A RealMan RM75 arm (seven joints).
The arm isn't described. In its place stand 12 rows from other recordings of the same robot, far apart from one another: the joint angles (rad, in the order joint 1, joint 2, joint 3, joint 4, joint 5, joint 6, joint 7), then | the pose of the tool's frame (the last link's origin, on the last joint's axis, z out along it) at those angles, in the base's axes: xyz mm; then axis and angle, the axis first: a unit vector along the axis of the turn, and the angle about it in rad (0 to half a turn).
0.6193 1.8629 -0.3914 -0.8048 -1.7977 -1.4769 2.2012 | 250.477 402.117 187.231 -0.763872 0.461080 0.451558 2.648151
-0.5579 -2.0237 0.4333 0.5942 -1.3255 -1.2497 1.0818 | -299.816 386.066 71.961 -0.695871 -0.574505 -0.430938 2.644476
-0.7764 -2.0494 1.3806 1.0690 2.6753 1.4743 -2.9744 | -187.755 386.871 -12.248 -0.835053 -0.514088 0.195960 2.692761
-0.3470 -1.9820 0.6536 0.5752 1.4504 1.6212 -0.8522 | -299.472 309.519 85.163 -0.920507 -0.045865 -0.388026 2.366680
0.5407 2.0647 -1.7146 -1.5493 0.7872 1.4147 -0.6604 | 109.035 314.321 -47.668 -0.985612 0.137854 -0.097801 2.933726
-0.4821 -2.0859 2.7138 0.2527 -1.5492 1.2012 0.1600 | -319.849 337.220 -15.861 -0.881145 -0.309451 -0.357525 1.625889
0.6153 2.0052 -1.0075 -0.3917 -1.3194 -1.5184 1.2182 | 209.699 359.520 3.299 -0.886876 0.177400 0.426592 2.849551
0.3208 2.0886 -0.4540 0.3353 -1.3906 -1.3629 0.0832 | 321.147 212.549 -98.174 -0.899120 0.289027 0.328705 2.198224
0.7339 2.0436 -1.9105 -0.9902 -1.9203 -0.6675 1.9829 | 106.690 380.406 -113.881 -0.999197 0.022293 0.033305 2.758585
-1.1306 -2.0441 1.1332 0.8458 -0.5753 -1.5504 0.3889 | -82.691 421.980 -15.020 -0.898844 -0.417413 0.133586 2.896591
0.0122 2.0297 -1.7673 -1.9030 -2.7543 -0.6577 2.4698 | 156.728 321.871 52.278 -0.997185 0.074769 0.005712 2.081754
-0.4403 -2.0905 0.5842 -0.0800 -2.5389 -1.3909 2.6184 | -358.024 302.181 24.166 -0.693891 -0.444598 -0.566435 1.769369
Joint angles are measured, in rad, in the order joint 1, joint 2, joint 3, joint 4, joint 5, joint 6, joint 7. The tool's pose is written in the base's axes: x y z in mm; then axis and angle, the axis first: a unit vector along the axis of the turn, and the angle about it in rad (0 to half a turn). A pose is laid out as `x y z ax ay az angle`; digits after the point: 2 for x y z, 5 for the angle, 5 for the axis.
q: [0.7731 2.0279 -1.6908 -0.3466 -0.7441 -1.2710 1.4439]
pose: 141.12 373.14 -64.59 -0.87006 0.28561 0.40178 3.07873
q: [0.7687 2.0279 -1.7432 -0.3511 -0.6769 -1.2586 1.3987]
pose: 140.01 372.24 -66.42 -0.87101 0.27434 0.40754 3.06150
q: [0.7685 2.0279 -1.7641 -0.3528 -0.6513 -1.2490 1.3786]
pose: 139.55 372.47 -67.48 -0.87225 0.26930 0.40823 3.05088
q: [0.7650 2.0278 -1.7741 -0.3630 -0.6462 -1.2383 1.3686]
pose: 138.99 372.31 -68.43 -0.87449 0.26454 0.40656 3.04436
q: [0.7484 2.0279 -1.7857 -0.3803 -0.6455 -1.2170 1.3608]
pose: 142.48 370.87 -70.19 -0.87650 0.26501 0.40188 3.02968
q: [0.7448 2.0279 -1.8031 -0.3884 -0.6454 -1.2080 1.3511]
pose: 142.82 368.94 -72.87 -0.88101 0.25948 0.39560 3.03009
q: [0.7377 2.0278 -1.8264 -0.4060 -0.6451 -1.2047 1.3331]
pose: 141.48 365.06 -75.79 -0.88696 0.24633 0.39067 3.03724
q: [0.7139 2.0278 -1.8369 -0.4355 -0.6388 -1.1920 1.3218]
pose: 142.89 362.11 -76.04 -0.88673 0.24292 0.39332 3.02768
